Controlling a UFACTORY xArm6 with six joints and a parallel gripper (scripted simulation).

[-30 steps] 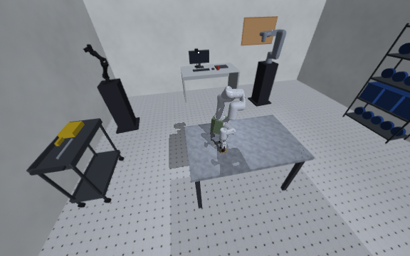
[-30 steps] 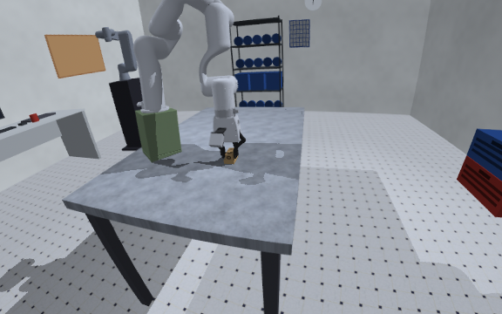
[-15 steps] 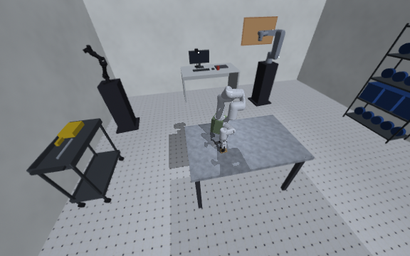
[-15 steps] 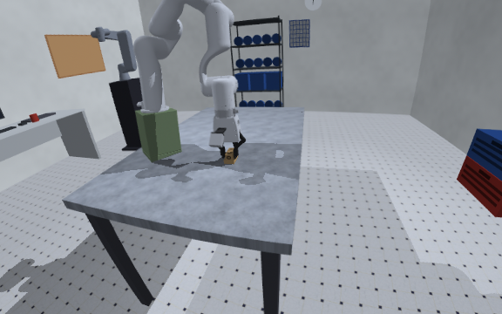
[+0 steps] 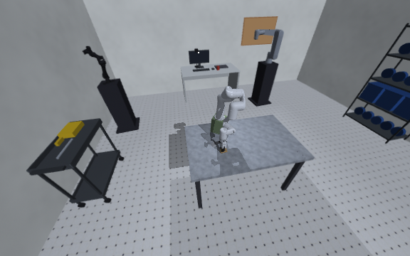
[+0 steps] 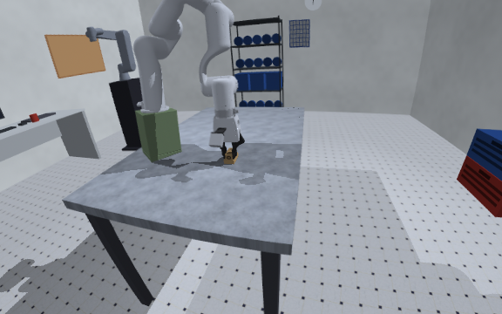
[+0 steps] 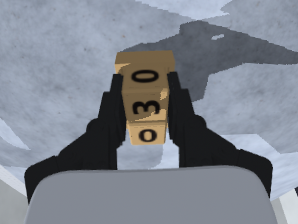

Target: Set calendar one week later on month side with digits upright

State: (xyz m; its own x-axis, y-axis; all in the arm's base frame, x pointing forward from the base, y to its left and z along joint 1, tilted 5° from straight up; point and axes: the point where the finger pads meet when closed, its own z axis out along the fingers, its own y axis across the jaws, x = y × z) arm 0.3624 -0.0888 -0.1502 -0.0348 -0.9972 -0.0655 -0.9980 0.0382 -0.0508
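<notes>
Right now my hand is 30 mm above the tray and 20 mm to the right of it.
</notes>
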